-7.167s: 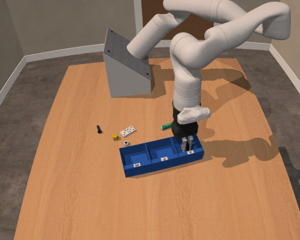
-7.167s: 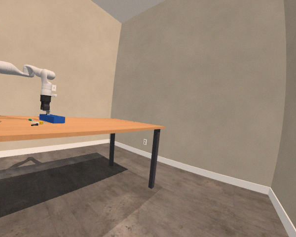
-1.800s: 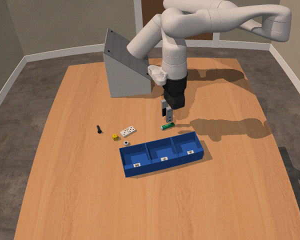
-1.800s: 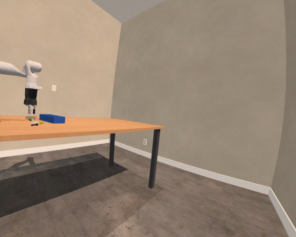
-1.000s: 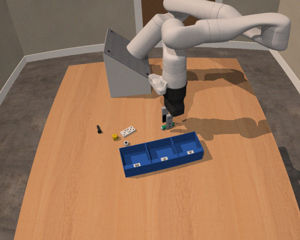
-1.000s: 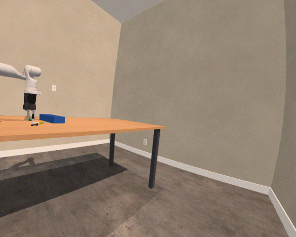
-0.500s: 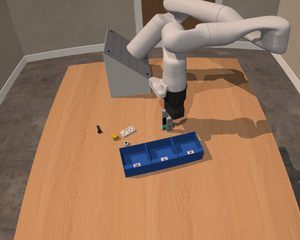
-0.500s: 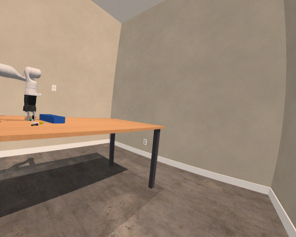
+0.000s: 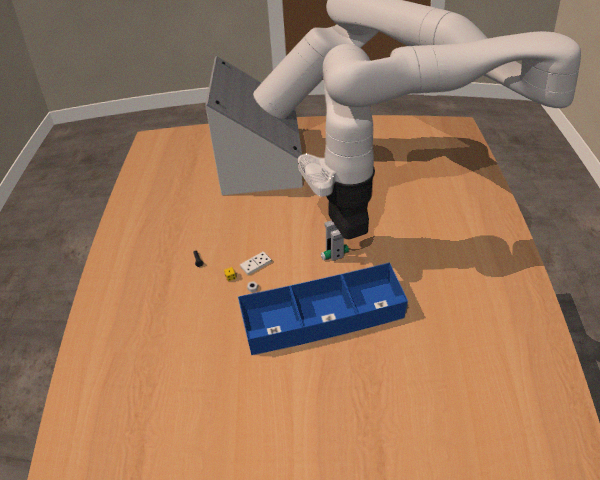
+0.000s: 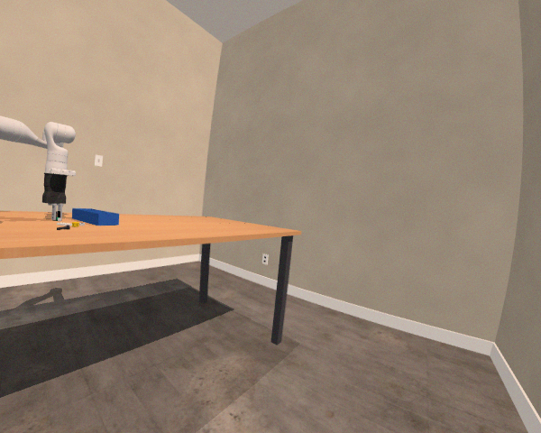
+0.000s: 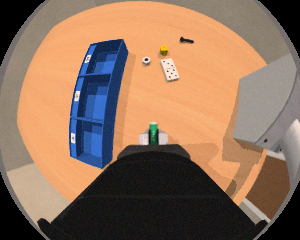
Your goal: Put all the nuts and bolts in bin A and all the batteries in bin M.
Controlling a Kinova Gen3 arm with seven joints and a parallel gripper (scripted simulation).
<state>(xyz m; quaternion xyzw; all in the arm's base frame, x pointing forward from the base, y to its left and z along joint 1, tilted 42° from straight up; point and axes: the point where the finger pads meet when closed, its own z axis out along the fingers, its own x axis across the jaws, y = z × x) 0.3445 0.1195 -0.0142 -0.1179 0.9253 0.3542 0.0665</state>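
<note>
My hand is 50 mm short of the silver nut, 150 mm to the left of it and 20 mm above it. Round my hand: green battery: 10 mm below; blue three-compartment bin: 130 mm ahead, 40 mm to the right; white domino: 140 mm to the right, 20 mm below.
</note>
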